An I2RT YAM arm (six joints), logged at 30 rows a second.
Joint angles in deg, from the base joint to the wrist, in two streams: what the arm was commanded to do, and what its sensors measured. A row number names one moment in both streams.
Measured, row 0: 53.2 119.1 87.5 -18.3 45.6 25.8
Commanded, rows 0 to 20: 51.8 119.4 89.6 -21.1 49.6 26.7; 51.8 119.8 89.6 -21.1 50.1 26.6; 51.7 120.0 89.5 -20.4 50.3 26.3; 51.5 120.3 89.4 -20.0 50.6 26.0; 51.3 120.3 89.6 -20.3 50.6 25.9; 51.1 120.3 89.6 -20.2 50.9 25.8; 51.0 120.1 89.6 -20.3 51.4 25.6; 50.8 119.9 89.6 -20.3 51.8 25.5; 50.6 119.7 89.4 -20.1 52.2 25.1; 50.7 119.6 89.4 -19.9 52.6 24.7; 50.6 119.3 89.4 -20.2 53.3 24.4; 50.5 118.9 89.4 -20.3 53.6 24.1; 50.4 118.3 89.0 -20.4 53.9 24.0; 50.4 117.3 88.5 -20.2 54.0 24.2; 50.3 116.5 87.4 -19.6 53.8 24.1; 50.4 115.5 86.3 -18.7 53.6 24.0; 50.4 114.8 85.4 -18.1 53.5 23.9; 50.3 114.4 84.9 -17.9 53.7 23.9; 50.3 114.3 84.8 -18.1 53.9 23.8; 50.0 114.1 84.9 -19.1 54.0 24.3; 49.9 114.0 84.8 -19.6 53.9 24.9
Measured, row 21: 50.9 117.2 85.2 -18.2 51.0 24.3
